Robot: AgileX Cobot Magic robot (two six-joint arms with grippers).
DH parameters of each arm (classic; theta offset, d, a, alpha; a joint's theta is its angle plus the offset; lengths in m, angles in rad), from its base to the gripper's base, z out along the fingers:
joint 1: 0 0.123 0 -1.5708
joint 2: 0.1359 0 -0.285 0
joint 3: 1.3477 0 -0.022 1.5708
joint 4: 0 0.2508 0 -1.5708
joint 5: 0 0 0.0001 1.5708
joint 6: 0 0.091 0 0
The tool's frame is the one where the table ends.
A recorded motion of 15 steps. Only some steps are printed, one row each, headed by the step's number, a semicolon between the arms.
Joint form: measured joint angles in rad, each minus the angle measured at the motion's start. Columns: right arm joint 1, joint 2, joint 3, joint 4, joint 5, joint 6; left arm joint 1, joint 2, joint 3, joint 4, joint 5, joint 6.
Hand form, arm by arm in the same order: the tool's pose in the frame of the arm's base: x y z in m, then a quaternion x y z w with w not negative. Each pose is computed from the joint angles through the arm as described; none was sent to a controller.
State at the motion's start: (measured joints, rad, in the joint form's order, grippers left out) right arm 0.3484 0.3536 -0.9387 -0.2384 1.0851 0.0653; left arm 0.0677 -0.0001 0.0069 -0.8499 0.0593 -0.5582
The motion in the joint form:
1: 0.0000 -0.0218 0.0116 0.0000 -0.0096 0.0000; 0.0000 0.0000 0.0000 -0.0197 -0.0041 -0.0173
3: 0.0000 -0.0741 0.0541 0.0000 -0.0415 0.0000; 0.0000 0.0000 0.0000 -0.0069 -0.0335 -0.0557
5: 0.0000 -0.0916 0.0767 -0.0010 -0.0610 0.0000; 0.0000 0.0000 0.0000 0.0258 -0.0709 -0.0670
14: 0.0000 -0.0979 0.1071 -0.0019 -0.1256 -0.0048; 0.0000 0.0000 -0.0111 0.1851 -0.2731 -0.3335
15: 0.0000 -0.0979 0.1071 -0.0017 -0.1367 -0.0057; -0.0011 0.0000 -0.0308 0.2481 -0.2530 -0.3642
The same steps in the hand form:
1: 0.0149 -0.0147 0.3936 -0.10548 0.81896 -0.00261 0.56406; 0.0568 -0.0001 0.2077 -0.46293 0.51317 -0.47028 0.54881
3: 0.0085 -0.0167 0.3853 -0.10513 0.80722 0.00079 0.58082; 0.0566 0.0020 0.2094 -0.47080 0.49661 -0.47563 0.55272
5: 0.0078 -0.0168 0.3811 -0.10595 0.80290 0.00139 0.58663; 0.0563 0.0045 0.2116 -0.46670 0.48796 -0.46775 0.57034
14: 0.0120 -0.0145 0.3785 -0.11140 0.79016 0.00259 0.60268; 0.0516 0.0154 0.2296 -0.47481 0.38311 -0.50336 0.61190
15: 0.0123 -0.0143 0.3795 -0.11194 0.78677 0.00330 0.60700; 0.0508 0.0133 0.2355 -0.46004 0.39379 -0.50220 0.61733

